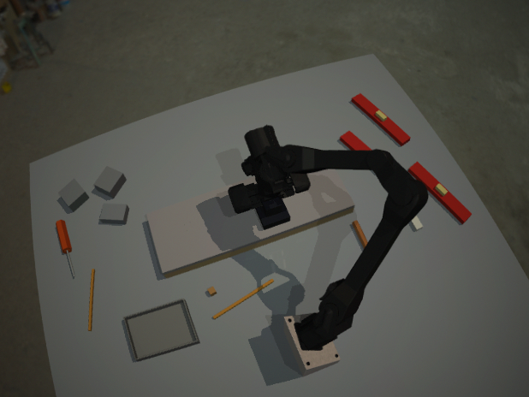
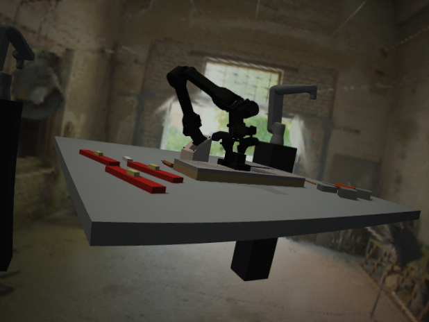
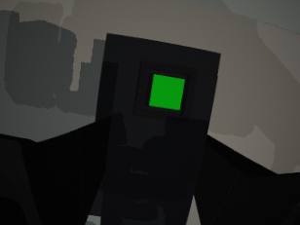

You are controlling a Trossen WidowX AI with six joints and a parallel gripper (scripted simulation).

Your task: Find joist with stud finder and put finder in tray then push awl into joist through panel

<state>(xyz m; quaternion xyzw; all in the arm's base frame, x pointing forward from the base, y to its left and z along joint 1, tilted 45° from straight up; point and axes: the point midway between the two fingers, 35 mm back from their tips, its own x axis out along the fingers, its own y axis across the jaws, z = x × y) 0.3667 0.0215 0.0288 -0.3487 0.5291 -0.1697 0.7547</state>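
Now: the grey tray 33 cm to the left of my gripper tip, 26 cm behind it and 5 cm below it. The rest, counted from my gripper tip: square light: 3 cm above, 2 cm ahead; stud finder: 2 cm above, 1 cm ahead; small cube: 19 cm to the left, 19 cm behind, 6 cm below.
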